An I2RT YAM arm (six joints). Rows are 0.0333 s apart.
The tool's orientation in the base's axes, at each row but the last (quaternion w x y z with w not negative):
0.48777, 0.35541, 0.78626, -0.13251
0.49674, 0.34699, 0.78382, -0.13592
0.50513, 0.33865, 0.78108, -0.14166
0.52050, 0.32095, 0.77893, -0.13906
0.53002, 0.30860, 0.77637, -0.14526
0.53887, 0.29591, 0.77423, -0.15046
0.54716, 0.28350, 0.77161, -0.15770
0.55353, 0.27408, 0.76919, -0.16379
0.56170, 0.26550, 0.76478, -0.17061
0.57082, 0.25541, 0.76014, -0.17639
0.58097, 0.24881, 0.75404, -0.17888
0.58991, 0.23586, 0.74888, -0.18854
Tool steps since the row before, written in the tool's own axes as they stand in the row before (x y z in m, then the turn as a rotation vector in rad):
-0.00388, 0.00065, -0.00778, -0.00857, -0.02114, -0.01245
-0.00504, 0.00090, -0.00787, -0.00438, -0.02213, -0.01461
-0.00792, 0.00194, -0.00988, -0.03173, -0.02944, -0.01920
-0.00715, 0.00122, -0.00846, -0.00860, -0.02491, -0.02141
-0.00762, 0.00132, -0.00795, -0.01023, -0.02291, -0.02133
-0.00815, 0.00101, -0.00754, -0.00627, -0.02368, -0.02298
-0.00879, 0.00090, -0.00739, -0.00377, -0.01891, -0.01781
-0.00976, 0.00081, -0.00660, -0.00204, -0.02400, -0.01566
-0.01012, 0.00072, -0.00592, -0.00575, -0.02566, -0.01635
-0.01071, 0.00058, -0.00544, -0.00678, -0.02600, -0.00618
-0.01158, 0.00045, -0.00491, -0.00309, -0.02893, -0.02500
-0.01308, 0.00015, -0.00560, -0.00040, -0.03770, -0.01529
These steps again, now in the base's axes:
-0.00373, 0.00311, 0.00724, -0.02060, -0.01183, 0.01054
-0.00344, 0.00298, 0.00821, -0.02386, -0.00962, 0.00777
-0.00348, 0.00393, 0.01169, -0.02484, -0.02293, 0.03316
-0.00352, 0.00304, 0.01013, -0.02934, -0.01008, 0.01380
-0.00311, 0.00293, 0.01024, -0.02761, -0.00912, 0.01545
-0.00300, 0.00254, 0.01043, -0.03029, -0.00763, 0.01235
-0.00292, 0.00247, 0.01087, -0.02408, -0.00607, 0.00852
-0.00223, 0.00196, 0.01143, -0.02592, -0.01090, 0.00591
-0.00181, 0.00172, 0.01148, -0.02659, -0.01264, 0.00958
-0.00156, 0.00151, 0.01183, -0.01866, -0.01880, 0.00765
-0.00127, 0.00117, 0.01247, -0.03592, -0.01004, 0.00895
-0.00184, 0.00155, 0.01402, -0.03378, -0.02230, 0.00411

